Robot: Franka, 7 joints.
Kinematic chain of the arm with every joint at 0, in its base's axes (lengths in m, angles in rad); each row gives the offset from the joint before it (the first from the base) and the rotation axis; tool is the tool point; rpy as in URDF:
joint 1: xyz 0 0 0.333 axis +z
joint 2: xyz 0 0 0 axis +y
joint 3: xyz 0 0 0.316 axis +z
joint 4: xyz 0.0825 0 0 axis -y
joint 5: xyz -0.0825 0 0.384 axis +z
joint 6: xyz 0 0 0 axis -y
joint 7: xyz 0.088 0 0 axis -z
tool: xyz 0 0 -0.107 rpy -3.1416 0 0
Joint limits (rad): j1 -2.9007..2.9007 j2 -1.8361..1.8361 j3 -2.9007..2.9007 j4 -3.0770..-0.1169 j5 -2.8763..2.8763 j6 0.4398..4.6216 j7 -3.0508..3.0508
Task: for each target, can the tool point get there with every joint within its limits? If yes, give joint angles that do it. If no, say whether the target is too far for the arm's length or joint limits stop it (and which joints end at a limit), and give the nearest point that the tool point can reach.
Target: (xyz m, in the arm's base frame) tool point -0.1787 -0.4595 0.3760
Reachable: yes | joints -0.4885 0.1261 -1.6853 -2.4077 1.8837 1.4989 -1.4556
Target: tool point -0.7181 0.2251 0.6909
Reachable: yes | joints -0.8991 -0.9907 -1.7212 -0.8539 1.3845 2.2943 -2.2614
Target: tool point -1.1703 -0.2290 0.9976
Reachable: no: too far | nearest point -0.7354 -0.1439 0.7506 | short by 0.507 m
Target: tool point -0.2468 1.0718 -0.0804
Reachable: no: too far | nearest point -0.1802 0.7826 0.0312 | short by 0.317 m
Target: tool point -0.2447 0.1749 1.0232
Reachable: yes | joints 0.3576 -0.9418 0.3180 -1.3900 2.1578 1.5102 -2.1368
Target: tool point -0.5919 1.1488 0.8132
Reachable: no: too far | nearest point -0.3683 0.7149 0.6318 | short by 0.521 m
